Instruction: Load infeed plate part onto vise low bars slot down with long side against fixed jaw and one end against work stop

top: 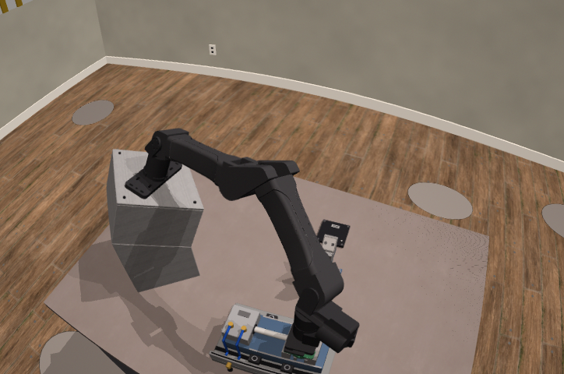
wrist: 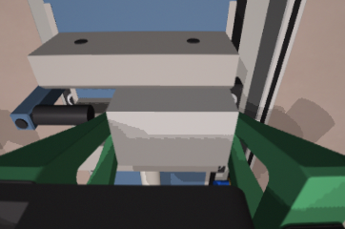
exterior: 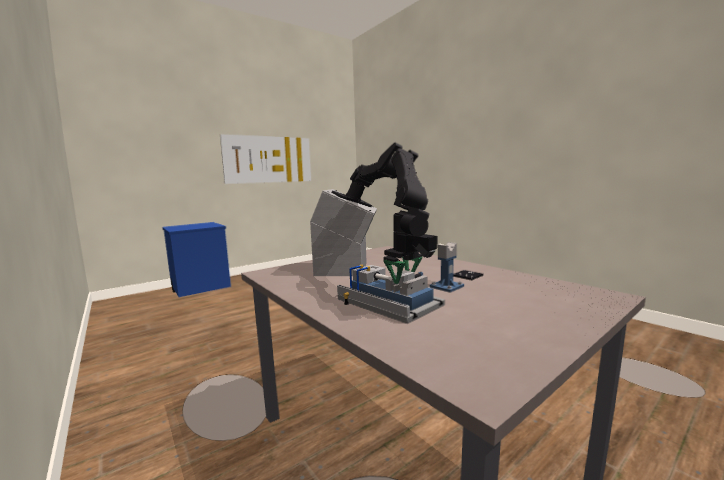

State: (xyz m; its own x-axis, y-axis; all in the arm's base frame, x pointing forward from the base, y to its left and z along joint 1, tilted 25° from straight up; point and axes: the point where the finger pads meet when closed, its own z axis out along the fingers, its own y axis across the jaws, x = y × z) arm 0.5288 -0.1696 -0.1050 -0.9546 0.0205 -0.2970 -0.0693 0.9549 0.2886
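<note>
The part is right at my hand. Round my hand: work stop rod (7 cm to the left, 1 cm below); air cylinder (17 cm behind, 1 cm to the left, 2 cm below); piston rod (9 cm behind, 1 cm to the left, 2 cm below).
</note>
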